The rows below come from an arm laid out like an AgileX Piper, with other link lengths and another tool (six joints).
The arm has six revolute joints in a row. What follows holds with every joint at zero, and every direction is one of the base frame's. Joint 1 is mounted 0.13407 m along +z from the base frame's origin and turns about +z. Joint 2 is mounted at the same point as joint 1 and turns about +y. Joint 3 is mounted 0.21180 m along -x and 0.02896 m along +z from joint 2 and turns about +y. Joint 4 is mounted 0.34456 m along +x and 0.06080 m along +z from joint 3 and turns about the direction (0.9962, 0, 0.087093). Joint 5 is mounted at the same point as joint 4 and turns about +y. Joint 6 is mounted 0.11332 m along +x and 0.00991 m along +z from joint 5 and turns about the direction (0.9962, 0, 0.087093). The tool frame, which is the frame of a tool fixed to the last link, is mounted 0.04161 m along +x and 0.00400 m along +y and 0.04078 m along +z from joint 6; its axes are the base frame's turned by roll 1.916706, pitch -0.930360 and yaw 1.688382 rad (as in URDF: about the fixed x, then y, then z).
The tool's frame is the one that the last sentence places.
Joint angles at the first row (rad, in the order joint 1, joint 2, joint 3, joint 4, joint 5, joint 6):
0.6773 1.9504 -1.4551 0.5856 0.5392 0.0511
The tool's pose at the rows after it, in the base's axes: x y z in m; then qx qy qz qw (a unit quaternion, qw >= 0):
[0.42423, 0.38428, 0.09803, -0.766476, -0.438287, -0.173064, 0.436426]
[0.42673, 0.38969, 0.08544, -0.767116, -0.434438, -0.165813, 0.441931]
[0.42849, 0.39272, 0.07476, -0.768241, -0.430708, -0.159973, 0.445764]
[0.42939, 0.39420, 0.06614, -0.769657, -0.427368, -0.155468, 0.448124]
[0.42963, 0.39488, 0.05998, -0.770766, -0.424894, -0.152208, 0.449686]
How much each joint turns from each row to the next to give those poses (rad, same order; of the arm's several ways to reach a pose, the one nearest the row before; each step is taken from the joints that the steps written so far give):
0.0051 0.0588 -0.0424 0.0253 0.0013 -0.0127
0.0020 0.0494 -0.0328 0.0243 0.0008 -0.0128
0.0004 0.0368 -0.0219 0.0188 -0.0001 -0.0102
0.0000 0.0255 -0.0125 0.0132 -0.0013 -0.0068
0.0000 0.0161 -0.0061 0.0096 -0.0014 -0.0050

